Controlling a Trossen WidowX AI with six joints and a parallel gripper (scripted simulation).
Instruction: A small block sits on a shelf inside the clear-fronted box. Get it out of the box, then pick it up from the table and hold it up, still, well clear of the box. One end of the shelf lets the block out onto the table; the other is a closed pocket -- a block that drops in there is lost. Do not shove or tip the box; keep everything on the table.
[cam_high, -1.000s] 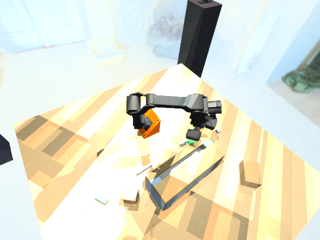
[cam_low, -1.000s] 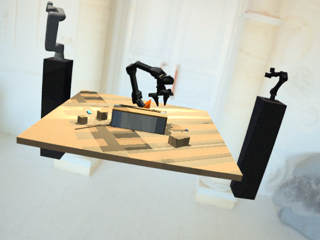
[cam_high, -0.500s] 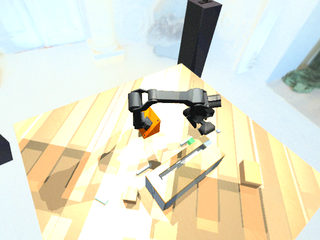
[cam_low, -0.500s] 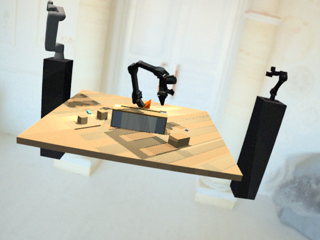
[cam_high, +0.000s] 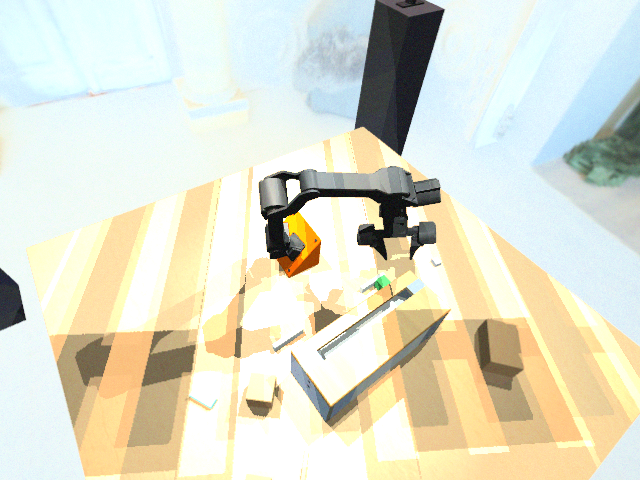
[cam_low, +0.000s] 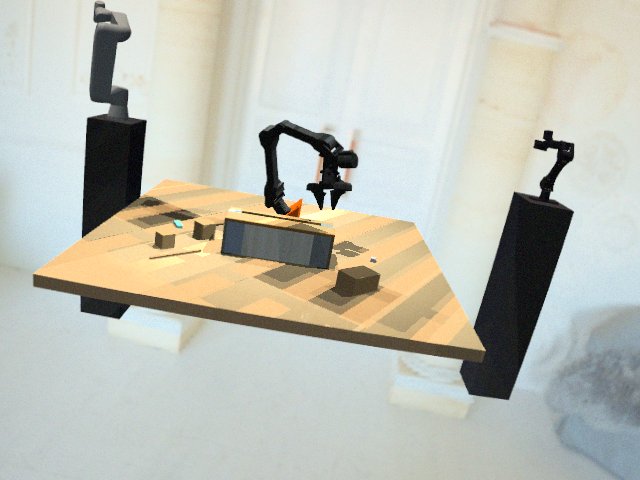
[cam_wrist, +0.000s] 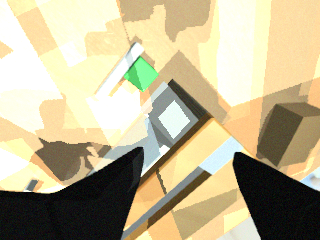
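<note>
Right now my gripper tip is 20 mm past the small green block and 150 mm above it. The rest, counted from my gripper tip: cyan piece (10 mm behind, 550 mm to the right, 160 mm below); box (70 mm ahead, 160 mm to the right, 110 mm below); small grey bit (210 mm to the left, 160 mm below).
</note>
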